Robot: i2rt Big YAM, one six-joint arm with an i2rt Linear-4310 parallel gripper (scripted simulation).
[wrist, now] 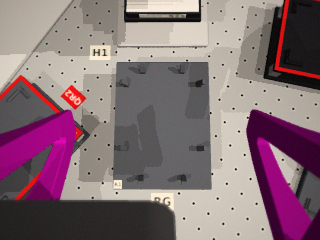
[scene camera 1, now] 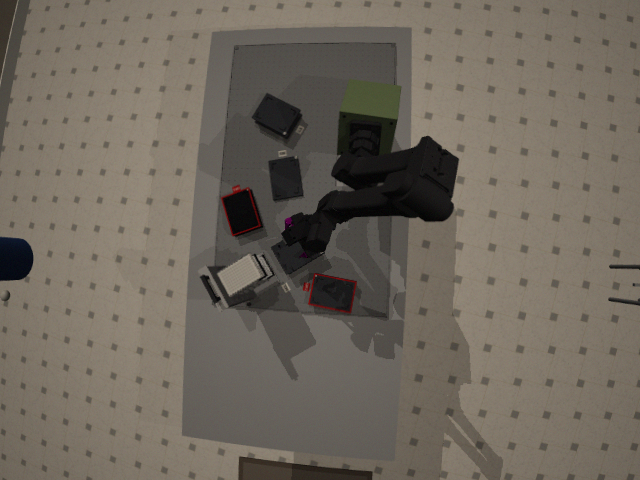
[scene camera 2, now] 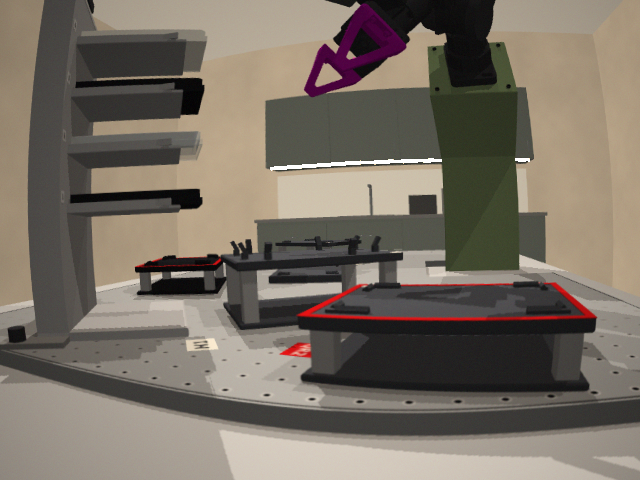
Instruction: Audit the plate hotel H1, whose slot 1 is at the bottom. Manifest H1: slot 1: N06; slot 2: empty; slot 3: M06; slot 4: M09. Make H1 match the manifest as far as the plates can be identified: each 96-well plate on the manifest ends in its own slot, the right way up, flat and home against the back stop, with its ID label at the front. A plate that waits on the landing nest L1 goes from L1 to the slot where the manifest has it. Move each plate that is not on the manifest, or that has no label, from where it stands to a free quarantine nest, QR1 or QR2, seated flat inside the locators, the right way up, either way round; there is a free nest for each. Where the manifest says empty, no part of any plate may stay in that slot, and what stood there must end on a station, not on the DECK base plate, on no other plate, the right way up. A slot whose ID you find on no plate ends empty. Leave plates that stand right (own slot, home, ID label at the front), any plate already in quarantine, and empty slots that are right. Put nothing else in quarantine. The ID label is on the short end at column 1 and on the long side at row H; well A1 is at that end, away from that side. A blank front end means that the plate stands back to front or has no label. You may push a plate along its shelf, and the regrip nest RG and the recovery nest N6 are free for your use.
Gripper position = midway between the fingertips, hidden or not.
Note:
In view: my gripper (scene camera 2: 321, 81), a clear 96-well plate (scene camera 2: 191, 144), a white well plate (scene camera 1: 245, 271), a quarantine nest QR2 (scene camera 2: 484, 301), a regrip nest RG (scene camera 2: 339, 256), a quarantine nest QR1 (scene camera 1: 239, 208), a slot 2 (scene camera 2: 148, 155), a slot 4 (scene camera 2: 148, 57), a landing nest L1 (scene camera 1: 275, 113) and a nest N6 (scene camera 1: 285, 177).
My gripper is seen too in the wrist view (wrist: 161, 120). The quarantine nest QR2 also shows in scene camera 1 (scene camera 1: 329, 292). The regrip nest RG also shows in the wrist view (wrist: 162, 117) and in scene camera 1 (scene camera 1: 287, 255). The wrist view does not show the clear 96-well plate: it is out of frame. The wrist view does not show the white well plate: it is out of frame.

